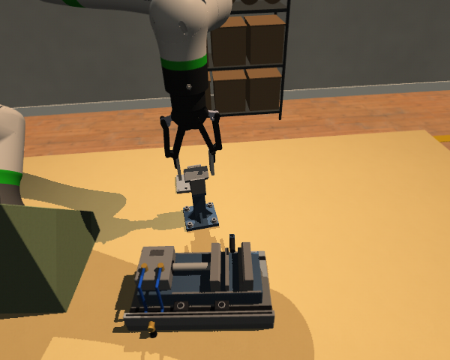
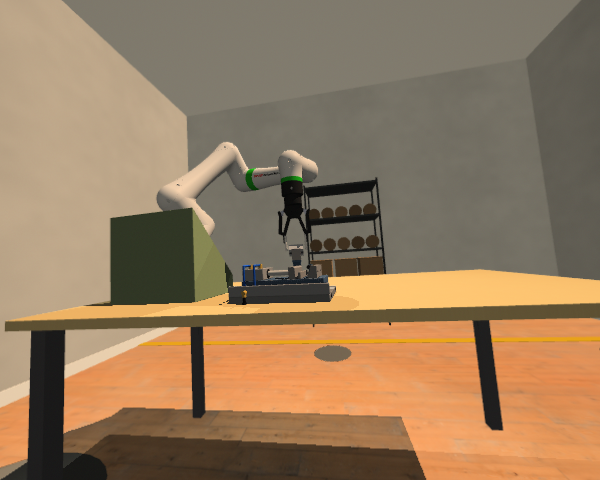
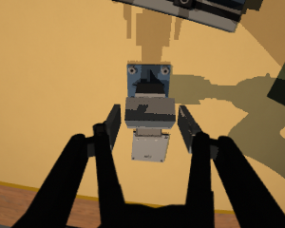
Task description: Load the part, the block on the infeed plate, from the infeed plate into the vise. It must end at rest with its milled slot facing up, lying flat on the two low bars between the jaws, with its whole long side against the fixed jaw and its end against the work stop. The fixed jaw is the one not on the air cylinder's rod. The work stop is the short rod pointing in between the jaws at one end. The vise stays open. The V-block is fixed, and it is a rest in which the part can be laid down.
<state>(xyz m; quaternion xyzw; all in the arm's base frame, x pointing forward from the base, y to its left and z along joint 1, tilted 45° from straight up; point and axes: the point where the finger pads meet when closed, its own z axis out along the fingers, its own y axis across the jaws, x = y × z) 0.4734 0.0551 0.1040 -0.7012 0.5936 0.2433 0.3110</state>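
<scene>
Now: the part 3 cm below my hand. Round my hand: infeed plate: 4 cm behind, 17 cm to the left, 18 cm below; then V-block post: 12 cm below; then work stop: 8 cm ahead, 19 cm to the right, 9 cm below.
</scene>
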